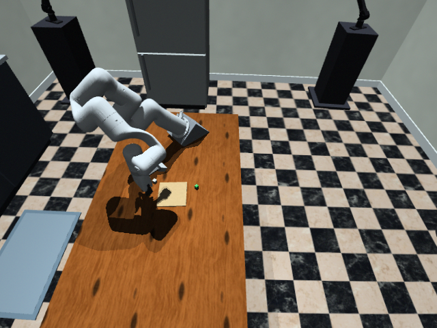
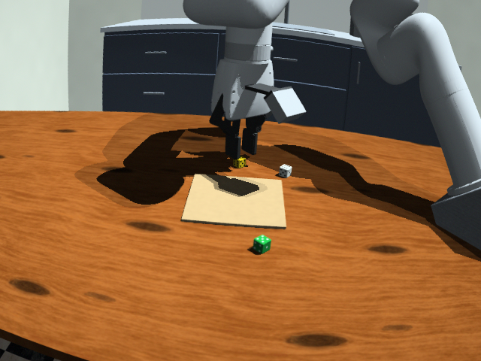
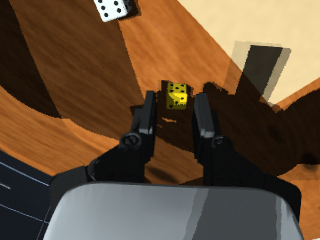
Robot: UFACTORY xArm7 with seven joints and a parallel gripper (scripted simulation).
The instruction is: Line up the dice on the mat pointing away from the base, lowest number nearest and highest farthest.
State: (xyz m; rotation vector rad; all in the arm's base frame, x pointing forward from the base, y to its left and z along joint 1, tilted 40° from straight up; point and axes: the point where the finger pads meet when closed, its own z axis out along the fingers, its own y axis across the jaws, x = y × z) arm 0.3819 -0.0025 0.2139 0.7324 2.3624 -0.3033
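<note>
Right now the yellow die is 30 mm below my hand. Round my hand: white die (80 mm behind, 20 mm to the left, 30 mm below); then tan mat (10 mm behind, 120 mm to the left, 40 mm below); then green die (60 mm behind, 230 mm to the left, 30 mm below).
</note>
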